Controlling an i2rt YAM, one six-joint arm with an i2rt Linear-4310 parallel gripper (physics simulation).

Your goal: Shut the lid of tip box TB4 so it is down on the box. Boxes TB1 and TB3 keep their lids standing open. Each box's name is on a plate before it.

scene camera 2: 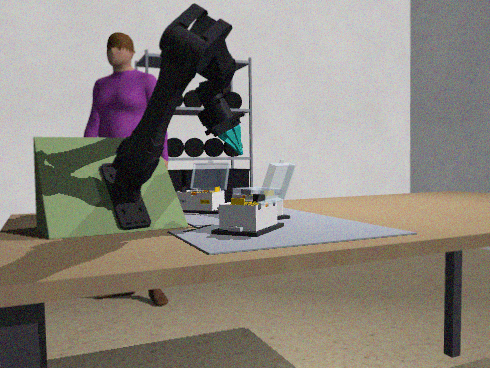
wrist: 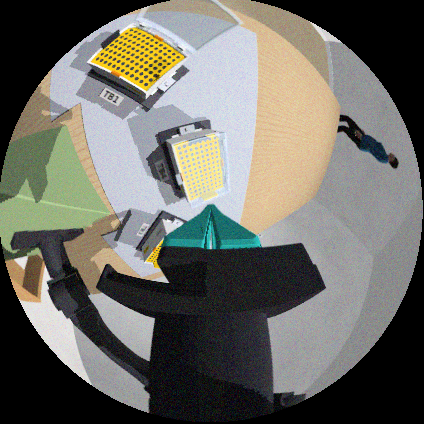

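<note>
Tip box TB4 (wrist: 200,167) stands mid-mat, its clear lid (scene camera 2: 250,191) (wrist: 226,162) lying over the yellow tips and looking down flat. Its plate is too blurred to read. TB1 (scene camera 2: 217,201) (wrist: 137,57) is open, its clear lid (scene camera 2: 210,176) (wrist: 200,31) standing up. The third box, apparently TB3 (scene camera 2: 240,220) (wrist: 155,255), is nearest scene camera 2 and partly hidden behind the gripper in the wrist view. A clear lid (scene camera 2: 280,180), apparently its own, stands upright. My gripper (scene camera 2: 242,153) (wrist: 210,209) is shut and empty, raised well above the boxes, apart from the lids.
A grey-blue mat (scene camera 2: 345,232) (wrist: 230,85) lies under the boxes on the wooden table (scene camera 2: 450,220) (wrist: 295,115). A green sloped panel (scene camera 2: 65,220) (wrist: 75,185) stands at the arm's base. A rack (scene camera 2: 250,120) and a person in purple (scene camera 2: 120,100) are behind the table.
</note>
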